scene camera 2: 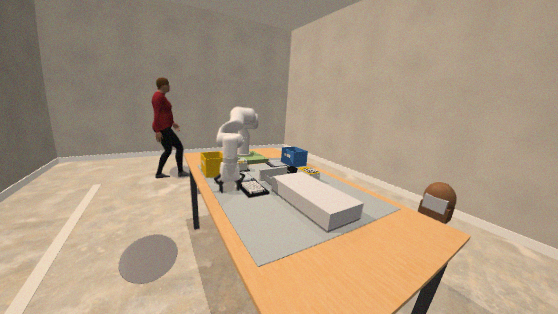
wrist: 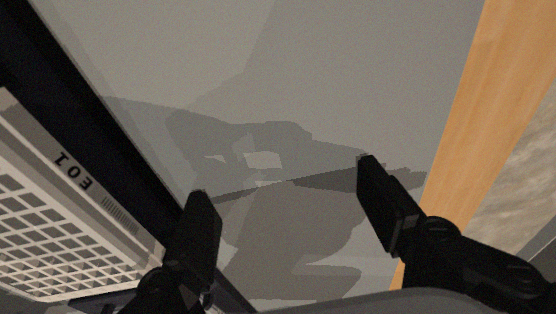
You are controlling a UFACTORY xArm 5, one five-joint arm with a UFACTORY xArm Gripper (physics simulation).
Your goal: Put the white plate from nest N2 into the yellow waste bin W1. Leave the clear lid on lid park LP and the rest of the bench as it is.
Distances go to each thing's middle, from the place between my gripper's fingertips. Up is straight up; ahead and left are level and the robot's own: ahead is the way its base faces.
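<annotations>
There's the black nest [wrist: 50,87], and it's 1 cm above my hand, 3 cm ahead of it and 12 cm to the left of it.
</annotations>
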